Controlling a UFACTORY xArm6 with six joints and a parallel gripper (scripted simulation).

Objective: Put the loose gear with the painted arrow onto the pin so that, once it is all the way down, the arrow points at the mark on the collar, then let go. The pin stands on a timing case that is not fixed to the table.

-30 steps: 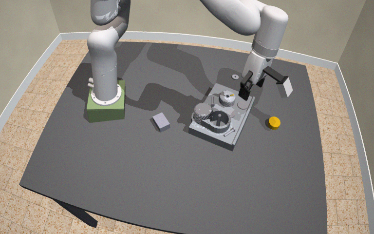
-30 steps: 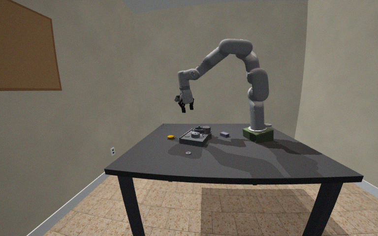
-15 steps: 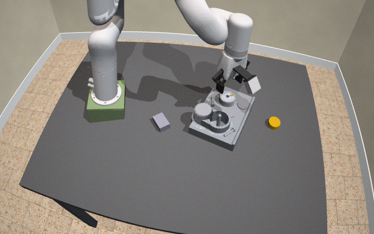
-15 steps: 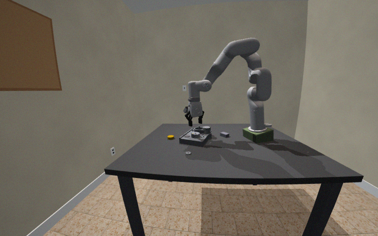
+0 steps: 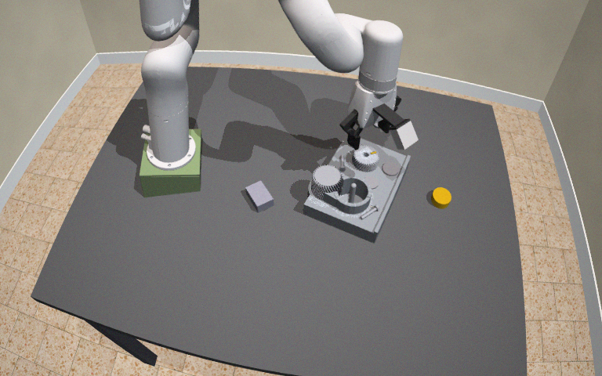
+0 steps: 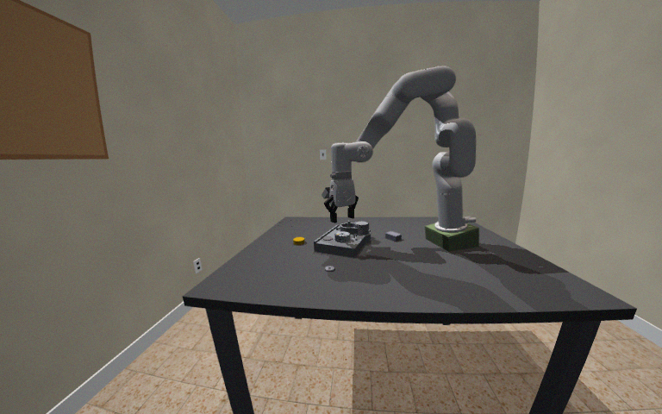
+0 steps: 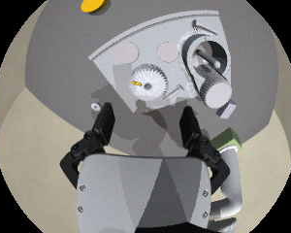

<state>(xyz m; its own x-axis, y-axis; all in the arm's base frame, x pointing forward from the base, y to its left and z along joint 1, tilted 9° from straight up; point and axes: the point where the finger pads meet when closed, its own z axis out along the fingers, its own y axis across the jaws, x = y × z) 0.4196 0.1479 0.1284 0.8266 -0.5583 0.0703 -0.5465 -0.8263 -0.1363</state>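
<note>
Now: hand 8 cm above the gear. From my hand the other things lie so: yellow disc 21 cm ahead, 12 cm below, 1 cm to the right; small grey block 19 cm behind, 16 cm to the right, 12 cm below.
</note>
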